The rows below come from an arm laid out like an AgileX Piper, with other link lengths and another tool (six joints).
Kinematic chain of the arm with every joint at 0, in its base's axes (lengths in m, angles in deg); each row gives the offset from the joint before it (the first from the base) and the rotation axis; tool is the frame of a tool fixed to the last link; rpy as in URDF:
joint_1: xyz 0 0 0.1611 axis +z
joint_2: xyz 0 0 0 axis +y
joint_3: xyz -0.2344 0 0.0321 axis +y
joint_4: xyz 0.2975 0 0.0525 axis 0.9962 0 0.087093
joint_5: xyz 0 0 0 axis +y
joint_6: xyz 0.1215 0 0.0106 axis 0.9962 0 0.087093
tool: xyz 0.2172 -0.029 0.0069 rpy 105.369 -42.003 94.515
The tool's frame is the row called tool.
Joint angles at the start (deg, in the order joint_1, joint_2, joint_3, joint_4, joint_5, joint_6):
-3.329 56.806 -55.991 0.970 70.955 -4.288
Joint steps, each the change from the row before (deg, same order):
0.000 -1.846 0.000 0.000 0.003 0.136
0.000 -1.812 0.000 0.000 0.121 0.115
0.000 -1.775 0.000 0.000 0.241 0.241
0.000 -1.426 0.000 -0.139 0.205 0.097
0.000 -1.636 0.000 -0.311 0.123 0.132
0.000 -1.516 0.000 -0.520 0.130 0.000
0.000 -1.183 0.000 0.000 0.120 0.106
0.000 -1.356 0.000 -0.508 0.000 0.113
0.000 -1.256 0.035 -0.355 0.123 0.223
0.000 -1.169 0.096 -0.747 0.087 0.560
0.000 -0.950 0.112 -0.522 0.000 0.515
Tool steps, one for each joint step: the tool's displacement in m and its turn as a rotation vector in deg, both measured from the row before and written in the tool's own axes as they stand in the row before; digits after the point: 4 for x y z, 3 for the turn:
0.0035 0.0005 -0.0098 -1.446 1.098 -0.331
0.0030 0.0000 -0.0094 -1.324 1.006 -0.316
0.0025 -0.0006 -0.0090 -1.198 0.967 -0.163
0.0014 0.0000 -0.0074 -1.034 0.625 -0.220
0.0013 0.0009 -0.0090 -1.363 0.670 -0.256
0.0001 0.0016 -0.0088 -1.390 0.382 -0.338
0.0017 -0.0002 -0.0060 -0.830 0.655 -0.152
0.0003 0.0020 -0.0081 -1.361 0.422 -0.214
0.0001 0.0008 -0.0068 -1.069 0.441 -0.042
-0.0020 0.0019 -0.0067 -1.217 0.197 0.300
-0.0012 0.0015 -0.0051 -0.967 0.282 0.296

